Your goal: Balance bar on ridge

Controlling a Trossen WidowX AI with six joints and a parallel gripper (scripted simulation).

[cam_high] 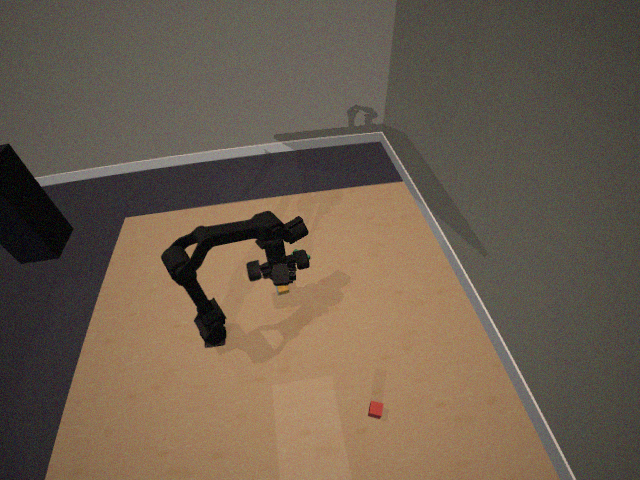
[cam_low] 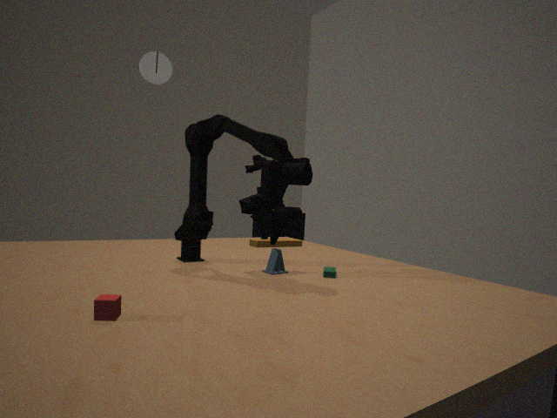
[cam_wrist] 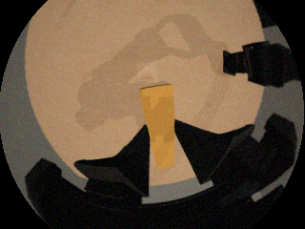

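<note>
My gripper tip is now 30 mm to the right of the bar. Also, from my gripper tip: red cube 210 mm ahead, 420 mm to the right, 60 mm below; small green block 80 mm ahead, 150 mm to the left, 70 mm below.
</note>
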